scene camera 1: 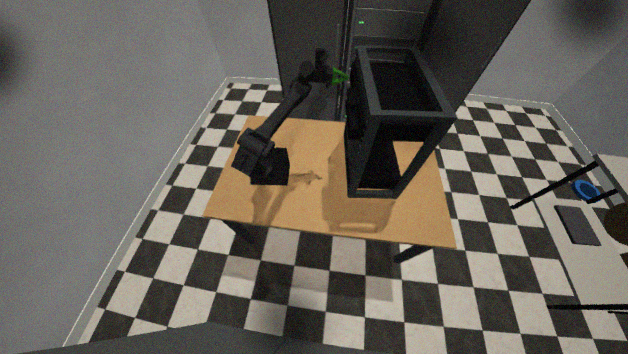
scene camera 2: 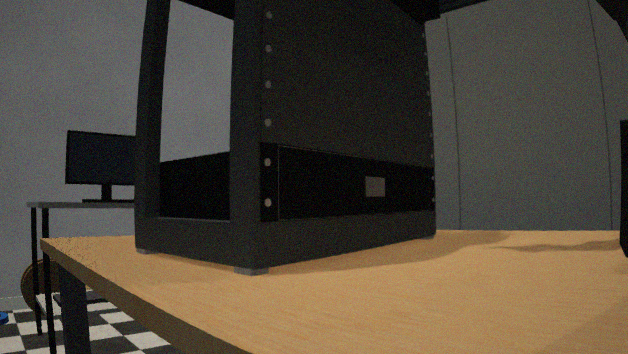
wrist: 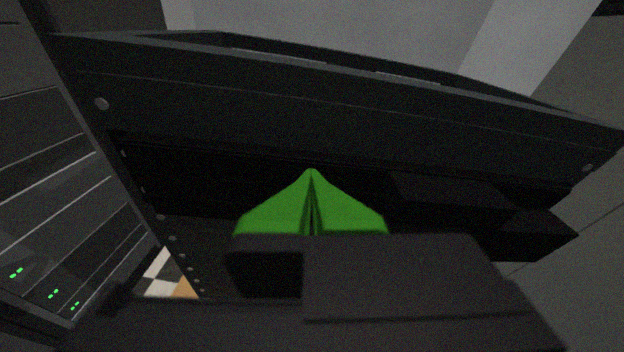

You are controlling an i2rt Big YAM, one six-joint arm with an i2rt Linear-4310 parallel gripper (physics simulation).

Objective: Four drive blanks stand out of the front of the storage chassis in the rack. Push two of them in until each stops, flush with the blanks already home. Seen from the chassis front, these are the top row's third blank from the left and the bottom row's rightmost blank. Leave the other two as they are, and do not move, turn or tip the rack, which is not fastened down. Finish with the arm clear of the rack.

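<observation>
There is a dark rack [scene camera 2: 331, 152] here for me to see. I can see the rack [scene camera 1: 387, 102] too, and finally, in my own wrist view, I find the dark rack [wrist: 202, 134].
</observation>
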